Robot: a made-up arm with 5 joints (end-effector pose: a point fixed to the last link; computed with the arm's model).
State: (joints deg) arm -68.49 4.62 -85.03 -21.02 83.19
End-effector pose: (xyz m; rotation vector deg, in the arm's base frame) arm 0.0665 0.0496 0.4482 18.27 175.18 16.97
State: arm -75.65 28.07 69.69 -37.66 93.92
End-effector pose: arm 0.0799 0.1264 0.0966 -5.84 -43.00 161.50
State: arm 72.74 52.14 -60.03 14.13 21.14
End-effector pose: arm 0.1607 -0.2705 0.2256 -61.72 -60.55 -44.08
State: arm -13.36 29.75 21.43 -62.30 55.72
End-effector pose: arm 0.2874 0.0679 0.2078 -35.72 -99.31 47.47
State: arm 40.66 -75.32 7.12 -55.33 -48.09
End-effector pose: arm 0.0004 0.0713 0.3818 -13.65 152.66 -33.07
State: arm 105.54 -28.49 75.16 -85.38 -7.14
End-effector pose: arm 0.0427 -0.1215 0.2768 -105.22 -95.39 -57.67
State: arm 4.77 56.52 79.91 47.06 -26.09
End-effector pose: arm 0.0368 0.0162 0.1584 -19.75 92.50 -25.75
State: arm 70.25 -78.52 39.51 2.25 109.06
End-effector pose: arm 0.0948 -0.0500 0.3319 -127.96 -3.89 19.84
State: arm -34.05 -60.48 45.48 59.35 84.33
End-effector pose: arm 0.1259 0.0601 0.2145 -21.72 -49.38 108.48
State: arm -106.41 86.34 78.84 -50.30 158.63
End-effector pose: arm 0.0466 0.0027 0.0544 -11.76 -25.56 -96.04
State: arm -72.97 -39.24 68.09 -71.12 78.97
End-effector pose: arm 0.0823 0.1142 0.2954 -4.32 -154.14 65.78
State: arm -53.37 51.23 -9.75 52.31 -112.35
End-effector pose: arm 0.1556 0.1493 0.0810 -3.97 0.40 -61.75
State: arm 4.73 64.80 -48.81 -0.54 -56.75
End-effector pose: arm 0.3528 -0.0100 0.1546 35.94 -69.32 -54.58
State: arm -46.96 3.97 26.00 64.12 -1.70
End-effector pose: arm 0.1344 0.0980 0.1518 -1.82 3.78 42.45
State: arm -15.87 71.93 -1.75 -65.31 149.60
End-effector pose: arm 0.2938 0.0804 0.0997 -103.56 -47.26 122.55
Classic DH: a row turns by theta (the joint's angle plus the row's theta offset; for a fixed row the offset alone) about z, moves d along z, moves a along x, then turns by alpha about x. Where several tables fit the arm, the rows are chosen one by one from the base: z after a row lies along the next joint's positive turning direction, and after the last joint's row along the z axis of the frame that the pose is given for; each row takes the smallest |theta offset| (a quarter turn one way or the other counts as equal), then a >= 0, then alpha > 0; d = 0 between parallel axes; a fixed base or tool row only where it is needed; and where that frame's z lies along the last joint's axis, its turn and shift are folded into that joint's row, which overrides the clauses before.
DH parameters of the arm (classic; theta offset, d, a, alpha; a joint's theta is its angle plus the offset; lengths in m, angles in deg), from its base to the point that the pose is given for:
base (fixed): 0 0 0.062 180
joint 1: 0 -0.178 0.02 90
joint 2: -75.83 0 0.1062 0
joint 3: 73.79 0 0.0841 0
joint 4: -87.95 0.014 0 90
joint 5: -2.79 -0.088 0 0

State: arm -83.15 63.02 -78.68 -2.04 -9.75
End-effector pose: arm 0.0824 0.2871 0.2539 83.62 -75.70 47.63
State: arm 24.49 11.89 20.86 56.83 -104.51
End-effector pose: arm 0.1948 -0.0451 0.1425 0.34 -0.39 -131.79
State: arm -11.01 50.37 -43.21 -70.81 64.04
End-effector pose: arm 0.2937 0.0593 0.2950 -66.77 -142.41 21.72
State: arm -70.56 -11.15 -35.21 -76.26 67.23
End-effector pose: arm 0.0601 0.0367 0.4211 -8.64 161.63 43.74
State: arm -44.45 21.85 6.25 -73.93 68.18
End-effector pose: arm 0.2088 0.1636 0.2901 -26.74 -144.68 48.87
